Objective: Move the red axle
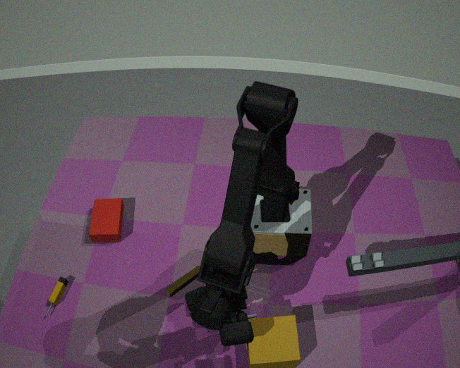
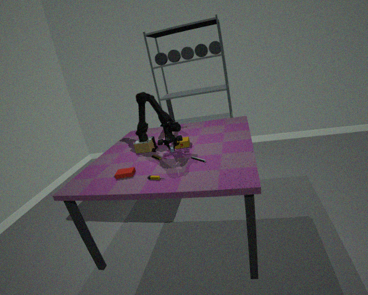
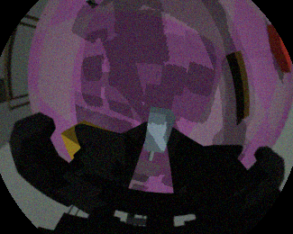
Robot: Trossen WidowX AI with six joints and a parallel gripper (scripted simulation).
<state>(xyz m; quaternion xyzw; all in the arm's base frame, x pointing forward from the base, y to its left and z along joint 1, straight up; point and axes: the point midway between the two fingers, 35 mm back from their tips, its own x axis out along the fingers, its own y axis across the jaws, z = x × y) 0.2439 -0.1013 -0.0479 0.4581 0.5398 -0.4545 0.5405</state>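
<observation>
The yellow beam is 70 mm ahead of my gripper tip, 90 mm to the left of it and 20 mm above it. Also, from my gripper tip: grey-blue peg: 20 mm to the left, 10 mm above; then red block: 270 mm behind, 310 mm to the right, 10 mm above; then brown rod: 100 mm behind, 100 mm to the right.
</observation>
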